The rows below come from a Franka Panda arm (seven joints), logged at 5 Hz.
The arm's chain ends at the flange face. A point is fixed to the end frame.
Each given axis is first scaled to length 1.
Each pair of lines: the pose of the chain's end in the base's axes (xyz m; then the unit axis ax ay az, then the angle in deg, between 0 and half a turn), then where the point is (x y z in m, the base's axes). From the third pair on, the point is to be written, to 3 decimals.
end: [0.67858 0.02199 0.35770 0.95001 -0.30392 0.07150 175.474]
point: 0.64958 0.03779 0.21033
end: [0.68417 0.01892 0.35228 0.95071 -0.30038 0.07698 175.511]
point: 0.65656 0.03403 0.20457
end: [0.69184 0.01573 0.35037 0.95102 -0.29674 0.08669 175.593]
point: 0.667 0.030 0.202
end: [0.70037 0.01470 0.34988 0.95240 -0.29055 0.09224 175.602]
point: 0.677 0.028 0.201
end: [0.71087 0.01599 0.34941 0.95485 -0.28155 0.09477 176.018]
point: 0.688 0.029 0.201
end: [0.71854 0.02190 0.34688 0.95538 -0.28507 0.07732 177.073]
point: 0.691 0.040 0.199
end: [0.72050 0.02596 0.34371 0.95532 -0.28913 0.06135 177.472]
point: 0.689 0.046 0.197
